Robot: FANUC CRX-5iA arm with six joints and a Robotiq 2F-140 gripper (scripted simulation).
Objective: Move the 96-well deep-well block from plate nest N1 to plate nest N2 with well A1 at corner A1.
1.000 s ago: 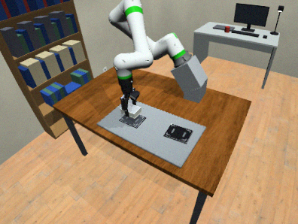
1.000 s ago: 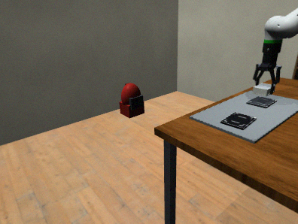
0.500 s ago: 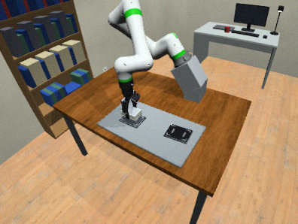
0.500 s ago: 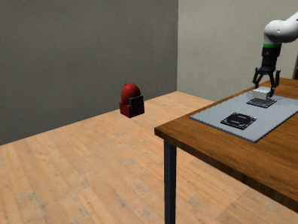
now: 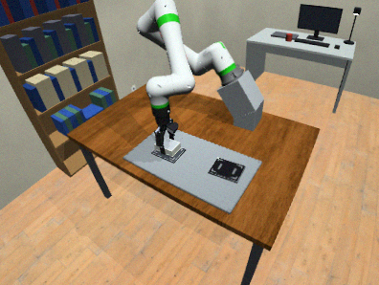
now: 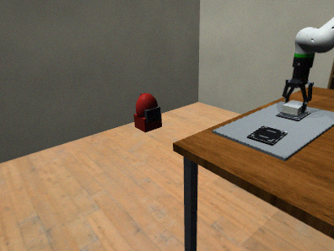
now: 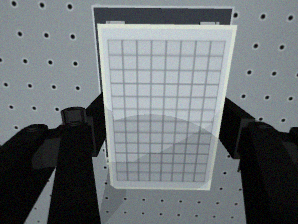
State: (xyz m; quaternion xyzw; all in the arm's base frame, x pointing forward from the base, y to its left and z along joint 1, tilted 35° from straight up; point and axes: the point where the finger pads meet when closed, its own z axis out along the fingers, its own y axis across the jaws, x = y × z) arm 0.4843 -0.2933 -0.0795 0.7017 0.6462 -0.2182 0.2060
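The white 96-well deep-well block is 1 cm below my hand. From my hand the other things lie so: A1 corner mark (6 cm behind, 7 cm to the right, 4 cm below); plate nest N2 (5 cm below).
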